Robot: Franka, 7 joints.
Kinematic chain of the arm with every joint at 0, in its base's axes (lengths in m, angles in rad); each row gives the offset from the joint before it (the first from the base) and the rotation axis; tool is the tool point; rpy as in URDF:
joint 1: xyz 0 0 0.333 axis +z
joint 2: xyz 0 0 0 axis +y
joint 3: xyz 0 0 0.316 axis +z
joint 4: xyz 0.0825 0 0 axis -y
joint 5: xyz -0.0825 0 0.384 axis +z
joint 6: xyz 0 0 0 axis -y
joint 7: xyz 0.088 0 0 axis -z
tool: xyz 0 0 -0.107 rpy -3.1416 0 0
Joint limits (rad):
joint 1: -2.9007..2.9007
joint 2: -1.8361..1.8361
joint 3: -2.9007..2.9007
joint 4: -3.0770..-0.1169
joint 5: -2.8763..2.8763
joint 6: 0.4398..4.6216
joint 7: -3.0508..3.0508
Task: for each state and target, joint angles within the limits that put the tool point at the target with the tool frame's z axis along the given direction. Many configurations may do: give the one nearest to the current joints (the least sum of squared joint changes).
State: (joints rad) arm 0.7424 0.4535 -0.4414 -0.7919 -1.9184 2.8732 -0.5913
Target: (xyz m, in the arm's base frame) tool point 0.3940 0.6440 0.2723 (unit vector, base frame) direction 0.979 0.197 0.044
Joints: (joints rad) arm 1.3026 0.8117 -0.3098 -1.4258 -1.9160 2.1922 -0.5913
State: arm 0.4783 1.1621 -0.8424 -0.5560 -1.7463 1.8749 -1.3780
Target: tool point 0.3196 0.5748 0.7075 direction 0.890 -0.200 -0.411
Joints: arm 1.2624 0.3303 -0.0865 -1.1122 -1.0994 1.6670 -1.3780
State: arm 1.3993 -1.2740 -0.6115 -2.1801 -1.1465 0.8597 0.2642
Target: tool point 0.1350 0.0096 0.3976 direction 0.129 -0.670 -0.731
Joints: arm 1.3853 -1.6992 -0.3788 -3.0529 -0.8196 0.6996 0.2642
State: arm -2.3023 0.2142 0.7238 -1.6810 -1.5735 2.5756 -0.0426
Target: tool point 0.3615 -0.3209 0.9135 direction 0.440 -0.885 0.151
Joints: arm -1.5876 -0.2483 0.6101 -1.4923 -0.7477 2.9404 -0.0426
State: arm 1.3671 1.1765 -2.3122 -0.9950 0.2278 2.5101 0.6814
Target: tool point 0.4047 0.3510 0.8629 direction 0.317 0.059 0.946
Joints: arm 0.9562 1.5734 -2.8255 -1.5244 0.4134 3.3432 0.6814
